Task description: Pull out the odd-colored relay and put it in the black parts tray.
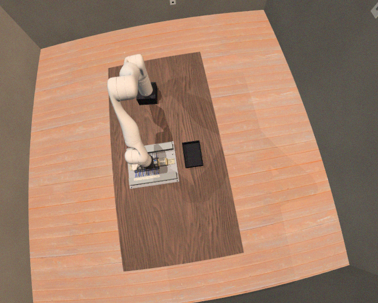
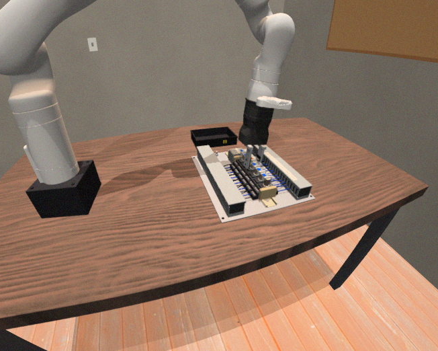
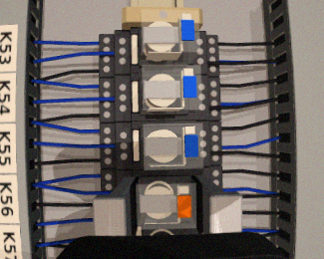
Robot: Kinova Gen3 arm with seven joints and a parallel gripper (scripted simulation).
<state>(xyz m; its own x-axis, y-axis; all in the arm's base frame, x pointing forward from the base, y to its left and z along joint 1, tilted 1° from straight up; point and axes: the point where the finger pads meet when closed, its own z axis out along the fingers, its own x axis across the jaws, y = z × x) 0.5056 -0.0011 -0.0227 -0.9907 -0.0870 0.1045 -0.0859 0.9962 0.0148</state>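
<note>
The grey relay is 10 mm below my hand. Also, from my hand: relay panel (40 mm below, 20 mm to the left); black parts tray (290 mm to the left, 50 mm behind, 40 mm below).
</note>
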